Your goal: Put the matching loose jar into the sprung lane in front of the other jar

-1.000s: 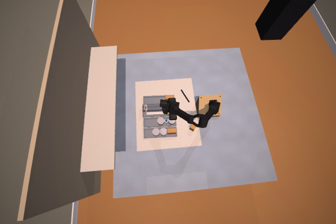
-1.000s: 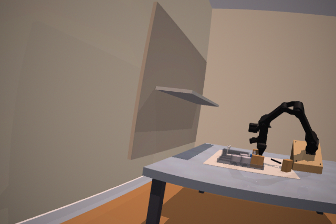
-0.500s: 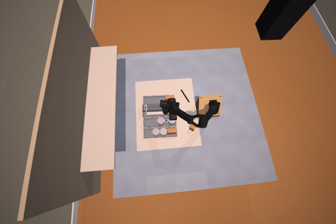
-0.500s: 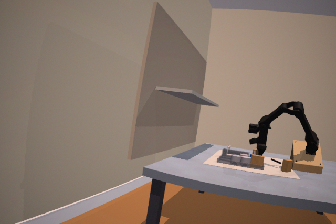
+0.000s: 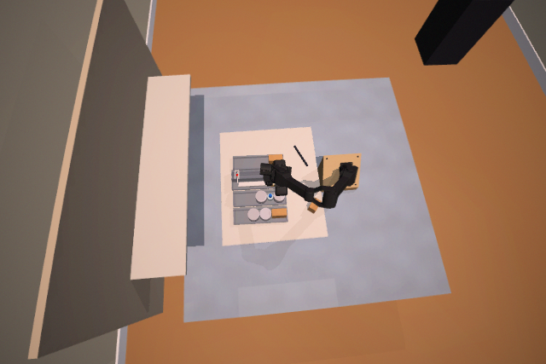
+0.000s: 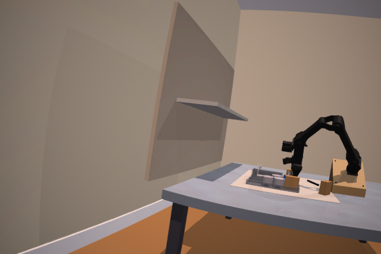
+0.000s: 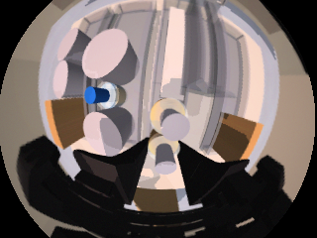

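Right now the sprung lane is 14 cm ahead of my gripper tip, 3 cm to the right of it and 1 cm below it. From my gripper tip the other things lie so: black rod 14 cm behind, 16 cm to the right, 2 cm below; then pusher plate 15 cm ahead, 3 cm to the right, 2 cm above.
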